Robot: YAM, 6 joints.
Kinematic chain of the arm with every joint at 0, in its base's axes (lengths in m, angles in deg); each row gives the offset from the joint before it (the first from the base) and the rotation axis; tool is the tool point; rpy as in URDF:
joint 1: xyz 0 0 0.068 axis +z
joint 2: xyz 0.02 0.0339 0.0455 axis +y
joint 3: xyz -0.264 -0.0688 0 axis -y
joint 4: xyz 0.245 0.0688 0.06 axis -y
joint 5: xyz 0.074 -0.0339 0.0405 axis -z
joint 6: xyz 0.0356 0 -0.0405 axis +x
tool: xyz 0 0 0 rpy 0 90 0
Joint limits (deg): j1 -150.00..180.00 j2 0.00..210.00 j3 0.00..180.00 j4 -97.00..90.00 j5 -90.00..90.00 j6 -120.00..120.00
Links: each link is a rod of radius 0.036 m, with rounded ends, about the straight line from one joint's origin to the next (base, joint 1, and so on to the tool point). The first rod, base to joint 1, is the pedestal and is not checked.
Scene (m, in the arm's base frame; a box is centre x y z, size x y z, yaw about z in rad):
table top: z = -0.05
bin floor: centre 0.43 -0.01 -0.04 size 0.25 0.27 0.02 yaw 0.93
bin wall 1: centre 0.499 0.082 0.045 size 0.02 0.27 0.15 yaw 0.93
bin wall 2: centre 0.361 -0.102 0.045 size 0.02 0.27 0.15 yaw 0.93
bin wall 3: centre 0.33 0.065 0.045 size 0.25 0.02 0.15 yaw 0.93
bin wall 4: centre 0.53 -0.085 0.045 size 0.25 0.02 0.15 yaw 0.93
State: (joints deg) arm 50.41 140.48 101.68 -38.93 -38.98 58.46
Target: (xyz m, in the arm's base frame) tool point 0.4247 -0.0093 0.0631
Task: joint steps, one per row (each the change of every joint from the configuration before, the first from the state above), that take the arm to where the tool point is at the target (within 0.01 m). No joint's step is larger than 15 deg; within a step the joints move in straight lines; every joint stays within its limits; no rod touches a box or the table.
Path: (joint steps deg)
1: -10.97 -10.47 11.23 7.90 10.75 13.34
2: -10.97 -10.47 11.24 7.91 10.76 13.33
3: -10.86 -1.77 -8.85 -8.29 -6.39 -8.89
4: -10.87 -1.77 -8.85 -8.28 -6.39 -8.89
5: -10.86 -1.76 -8.85 -8.28 -6.39 -8.89
6: 0.04 10.85 -3.35 1.23 0.54 0.00
7: 0.03 10.86 -3.35 1.24 0.54 0.00

